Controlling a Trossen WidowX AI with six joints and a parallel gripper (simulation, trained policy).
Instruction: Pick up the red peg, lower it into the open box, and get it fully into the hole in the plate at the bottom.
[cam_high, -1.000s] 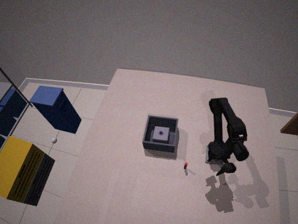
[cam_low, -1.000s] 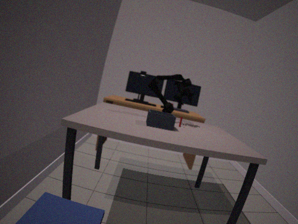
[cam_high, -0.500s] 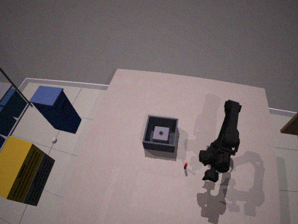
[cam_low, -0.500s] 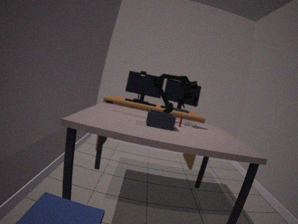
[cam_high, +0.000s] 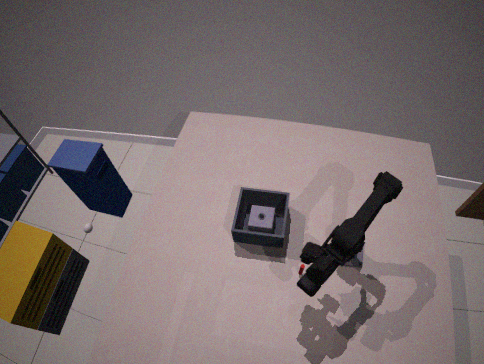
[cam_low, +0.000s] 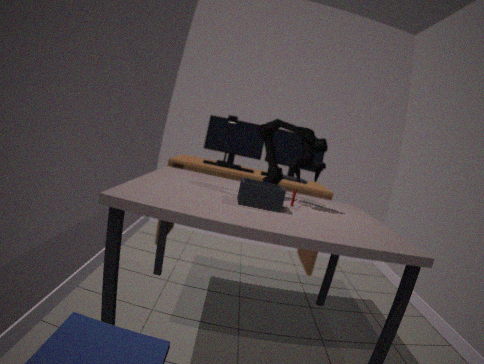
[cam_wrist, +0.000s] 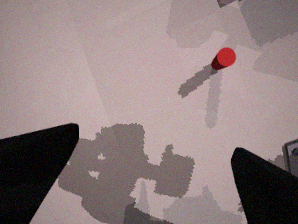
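My gripper tip is now 4 cm short of the red peg, 5 cm to the left of it and 9 cm above it. Round my gripper tip: dark blue-grey box: 23 cm ahead, 22 cm to the right, 10 cm below; grey plate: 23 cm ahead, 22 cm to the right, 8 cm below.
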